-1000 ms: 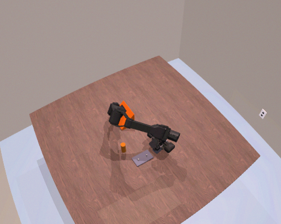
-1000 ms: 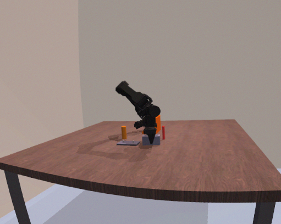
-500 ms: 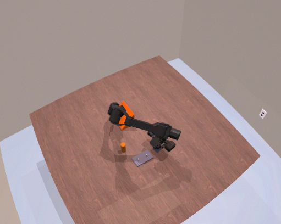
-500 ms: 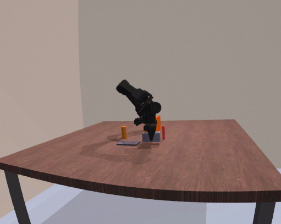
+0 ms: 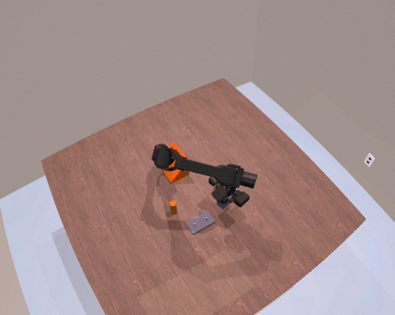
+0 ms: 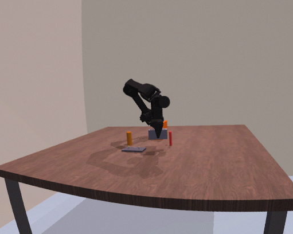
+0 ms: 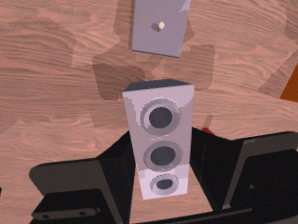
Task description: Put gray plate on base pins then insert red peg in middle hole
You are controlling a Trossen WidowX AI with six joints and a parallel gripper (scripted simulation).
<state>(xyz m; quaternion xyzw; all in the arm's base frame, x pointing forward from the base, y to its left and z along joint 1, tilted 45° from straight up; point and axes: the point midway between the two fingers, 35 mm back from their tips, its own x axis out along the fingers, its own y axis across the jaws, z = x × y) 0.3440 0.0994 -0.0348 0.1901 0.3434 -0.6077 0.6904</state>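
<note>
Now: gripper tip 14 cm to the left of the base, 7 cm above it and 1 cm short of it. Also, from my gripper tip: gray plate 3 cm above; then red peg 12 cm behind, 4 cm to the left, 3 cm below; then orange cylinder 22 cm to the right, 10 cm behind, 3 cm below.
</note>
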